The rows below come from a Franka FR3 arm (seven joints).
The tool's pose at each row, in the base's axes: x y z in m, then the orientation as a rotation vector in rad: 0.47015, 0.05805, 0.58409, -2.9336, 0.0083, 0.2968; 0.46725, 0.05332, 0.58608, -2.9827, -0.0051, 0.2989; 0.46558, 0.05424, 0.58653, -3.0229, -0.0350, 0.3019; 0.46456, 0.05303, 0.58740, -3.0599, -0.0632, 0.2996; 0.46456, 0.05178, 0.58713, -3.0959, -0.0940, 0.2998; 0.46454, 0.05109, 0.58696, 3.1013, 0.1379, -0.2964
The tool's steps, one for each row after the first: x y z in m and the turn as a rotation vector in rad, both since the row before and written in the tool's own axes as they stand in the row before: -0.00330, 0.00434, -0.00224, -0.0497, 0.0012, -0.0042; -0.00171, -0.00096, 0.00002, -0.0422, -0.0008, -0.0155; -0.00121, 0.00110, -0.00077, -0.0387, 0.0025, -0.0145; -0.00001, 0.00127, 0.00019, -0.0384, 0.0007, -0.0157; -0.00003, 0.00069, 0.00015, -0.0554, 0.0005, -0.0228
